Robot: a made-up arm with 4 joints. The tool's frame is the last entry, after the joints. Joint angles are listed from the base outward. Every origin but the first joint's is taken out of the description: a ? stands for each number. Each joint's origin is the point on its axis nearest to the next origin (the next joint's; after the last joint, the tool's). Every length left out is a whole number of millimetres.
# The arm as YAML. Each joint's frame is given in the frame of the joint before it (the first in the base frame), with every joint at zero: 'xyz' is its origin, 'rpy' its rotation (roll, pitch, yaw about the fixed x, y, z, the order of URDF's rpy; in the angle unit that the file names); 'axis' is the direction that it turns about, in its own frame. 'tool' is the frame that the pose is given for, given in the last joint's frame.
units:
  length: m
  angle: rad
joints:
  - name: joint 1
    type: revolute
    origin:
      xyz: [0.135, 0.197, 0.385]
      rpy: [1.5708, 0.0, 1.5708]
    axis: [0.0, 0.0, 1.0]
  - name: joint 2
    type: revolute
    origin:
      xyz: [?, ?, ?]
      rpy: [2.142, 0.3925, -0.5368]
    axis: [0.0, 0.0, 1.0]
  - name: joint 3
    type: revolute
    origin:
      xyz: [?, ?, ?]
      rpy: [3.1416, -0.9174, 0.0]
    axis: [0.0, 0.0, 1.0]
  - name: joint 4
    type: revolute
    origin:
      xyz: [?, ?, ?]
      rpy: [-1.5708, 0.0, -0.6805]
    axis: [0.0, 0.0, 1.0]
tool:
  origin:
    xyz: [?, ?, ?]
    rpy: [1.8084, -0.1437, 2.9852]
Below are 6 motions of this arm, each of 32 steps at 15 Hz.
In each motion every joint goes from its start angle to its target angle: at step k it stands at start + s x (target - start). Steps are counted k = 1, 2, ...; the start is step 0. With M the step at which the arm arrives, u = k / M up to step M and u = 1 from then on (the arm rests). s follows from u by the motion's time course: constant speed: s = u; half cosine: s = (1 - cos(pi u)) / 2; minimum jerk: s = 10 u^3 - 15 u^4 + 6 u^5.
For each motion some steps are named. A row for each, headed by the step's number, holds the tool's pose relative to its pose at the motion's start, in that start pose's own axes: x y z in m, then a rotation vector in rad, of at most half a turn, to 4 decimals.
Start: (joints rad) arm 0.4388 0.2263 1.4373 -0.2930
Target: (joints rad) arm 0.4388 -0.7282 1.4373 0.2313
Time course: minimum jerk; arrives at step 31
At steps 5, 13, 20, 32:
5: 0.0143 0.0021 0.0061 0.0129 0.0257 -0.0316
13: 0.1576 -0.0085 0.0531 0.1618 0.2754 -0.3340
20: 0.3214 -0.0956 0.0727 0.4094 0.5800 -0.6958
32: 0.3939 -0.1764 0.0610 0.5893 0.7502 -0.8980

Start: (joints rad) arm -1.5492 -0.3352 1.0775 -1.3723
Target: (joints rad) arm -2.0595 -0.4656 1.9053 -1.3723
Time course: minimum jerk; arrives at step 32
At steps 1, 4, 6, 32:
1: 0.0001 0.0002 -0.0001 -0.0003 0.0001 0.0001
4: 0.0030 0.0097 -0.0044 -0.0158 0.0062 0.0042
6: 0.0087 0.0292 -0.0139 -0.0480 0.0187 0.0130
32: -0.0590 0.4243 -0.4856 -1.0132 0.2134 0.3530

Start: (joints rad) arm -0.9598 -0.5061 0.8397 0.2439
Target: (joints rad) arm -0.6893 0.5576 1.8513 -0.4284
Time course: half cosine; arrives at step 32
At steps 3, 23, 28, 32:
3: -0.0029 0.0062 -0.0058 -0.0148 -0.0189 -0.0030
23: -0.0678 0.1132 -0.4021 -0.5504 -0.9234 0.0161
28: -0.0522 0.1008 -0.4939 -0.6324 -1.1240 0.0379
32: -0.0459 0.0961 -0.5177 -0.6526 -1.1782 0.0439

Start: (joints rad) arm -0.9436 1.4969 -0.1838 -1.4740
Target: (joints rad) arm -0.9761 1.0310 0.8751 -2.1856
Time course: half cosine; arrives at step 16
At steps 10, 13, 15, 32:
10: -0.0408 0.2696 -0.3919 -1.0202 -0.4058 0.1449
13: -0.0226 0.2494 -0.5390 -1.3474 -0.4455 0.2487
15: -0.0153 0.2315 -0.5836 -1.4537 -0.4453 0.2891
32: -0.0144 0.2288 -0.5891 -1.4673 -0.4447 0.2945

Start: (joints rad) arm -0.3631 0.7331 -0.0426 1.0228
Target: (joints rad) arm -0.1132 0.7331 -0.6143 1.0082
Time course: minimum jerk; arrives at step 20
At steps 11, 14, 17, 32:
11: -0.0146 -0.0446 -0.0781 -0.2633 -0.0488 0.1329
14: -0.0159 -0.0631 -0.1047 -0.3765 -0.0629 0.1781
17: -0.0156 -0.0733 -0.1180 -0.4409 -0.0690 0.2010
32: -0.0155 -0.0752 -0.1204 -0.4536 -0.0700 0.2053

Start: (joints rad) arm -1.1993 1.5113 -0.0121 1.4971
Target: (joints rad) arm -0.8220 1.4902 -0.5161 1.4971
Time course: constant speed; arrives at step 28
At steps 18, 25, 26, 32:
18: 0.0306 0.0340 -0.0460 -0.1217 -0.0612 -0.0440
25: 0.0445 0.0483 -0.0597 -0.1692 -0.0796 -0.0683
26: 0.0465 0.0503 -0.0614 -0.1760 -0.0819 -0.0721
32: 0.0506 0.0545 -0.0648 -0.1895 -0.0863 -0.0798

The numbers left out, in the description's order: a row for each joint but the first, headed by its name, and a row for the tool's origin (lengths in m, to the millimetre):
joint 2: -0.2 -0.133 0.0
joint 3: -0.141 0.038 0.0
joint 4: 0.324 -0.139 0.0
tool: 0.108 0.2 0.0

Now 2 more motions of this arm.
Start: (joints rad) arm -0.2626 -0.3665 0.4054 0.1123
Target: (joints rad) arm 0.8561 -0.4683 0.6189 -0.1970
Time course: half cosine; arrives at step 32
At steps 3, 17, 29, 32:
3: -0.0126 -0.0081 -0.0068 0.0121 -0.0275 0.0048
17: -0.2372 -0.1956 -0.2612 0.3467 -0.6781 0.0902
29: -0.2823 -0.2999 -0.5398 0.6781 -1.1617 0.1170
32: -0.2813 -0.3035 -0.5541 0.6963 -1.1845 0.1174

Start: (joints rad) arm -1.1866 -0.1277 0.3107 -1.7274
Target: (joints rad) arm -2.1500 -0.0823 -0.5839 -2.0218
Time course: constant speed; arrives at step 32
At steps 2, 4, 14, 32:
2: 0.0216 -0.0295 -0.0106 0.0627 0.0304 -0.0019
4: 0.0430 -0.0591 -0.0244 0.1245 0.0612 -0.0082
14: 0.1361 -0.2028 -0.1397 0.4129 0.2216 -0.1043
32: 0.1546 -0.4040 -0.4682 0.7649 0.5238 -0.5196

